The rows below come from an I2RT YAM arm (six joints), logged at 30 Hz.
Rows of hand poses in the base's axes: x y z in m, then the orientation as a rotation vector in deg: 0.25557 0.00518 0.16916 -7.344 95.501 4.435; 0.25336 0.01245 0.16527 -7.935 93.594 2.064; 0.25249 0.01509 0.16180 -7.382 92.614 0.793; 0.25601 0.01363 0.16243 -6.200 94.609 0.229; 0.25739 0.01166 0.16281 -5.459 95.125 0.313; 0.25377 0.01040 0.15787 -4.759 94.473 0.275; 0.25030 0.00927 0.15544 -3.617 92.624 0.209; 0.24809 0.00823 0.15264 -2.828 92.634 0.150; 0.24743 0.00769 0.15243 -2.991 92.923 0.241; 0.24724 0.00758 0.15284 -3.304 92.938 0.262; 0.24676 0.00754 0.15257 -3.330 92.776 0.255; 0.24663 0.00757 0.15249 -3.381 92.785 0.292; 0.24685 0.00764 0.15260 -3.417 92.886 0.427; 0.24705 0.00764 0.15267 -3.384 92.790 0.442; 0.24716 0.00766 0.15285 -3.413 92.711 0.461
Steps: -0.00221 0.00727 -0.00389 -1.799 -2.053 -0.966; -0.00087 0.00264 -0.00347 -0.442 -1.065 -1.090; 0.00352 -0.00146 0.00063 0.293 1.934 -1.202; 0.00138 -0.00197 0.00038 0.487 0.502 -0.455; -0.00362 -0.00126 -0.00494 0.412 -0.666 -0.459; -0.00347 -0.00113 -0.00243 0.691 -1.867 -0.731; -0.00221 -0.00104 -0.00280 0.449 -0.001 -0.547; -0.00066 -0.00054 -0.00021 -0.046 0.293 0.156; -0.00019 -0.00011 0.00041 -0.179 0.019 0.215; -0.00048 -0.00004 -0.00027 -0.018 -0.162 0.016; -0.00013 0.00003 -0.00008 -0.008 0.011 0.056; 0.00022 0.00007 0.00011 0.064 0.105 0.104; 0.00020 0.00000 0.00007 0.032 -0.096 -0.010; 0.00011 0.00002 0.00018 -0.004 -0.078 0.032
